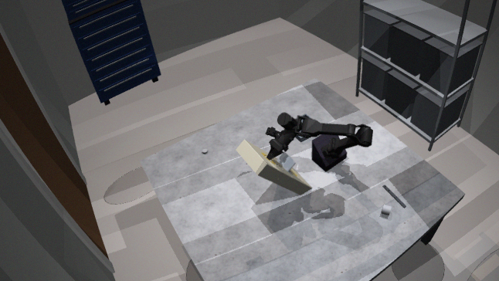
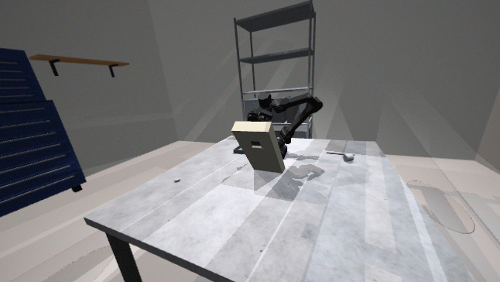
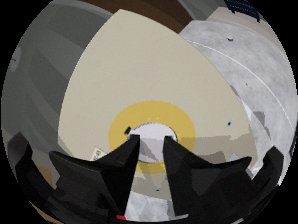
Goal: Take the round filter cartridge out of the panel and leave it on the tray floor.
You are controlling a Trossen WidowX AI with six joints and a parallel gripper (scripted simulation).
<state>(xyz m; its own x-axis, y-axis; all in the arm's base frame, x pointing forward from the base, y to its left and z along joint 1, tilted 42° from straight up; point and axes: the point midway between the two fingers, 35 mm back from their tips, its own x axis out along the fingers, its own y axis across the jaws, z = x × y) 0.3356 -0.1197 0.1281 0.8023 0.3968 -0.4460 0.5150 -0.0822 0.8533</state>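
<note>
My gripper tip is now 4 cm past the service panel and 8 cm above it. From my gripper tip the other things lie so: round filter cartridge (1 cm ahead, 1 cm below); tray (41 cm behind, 28 cm to the right, 24 cm below).
</note>
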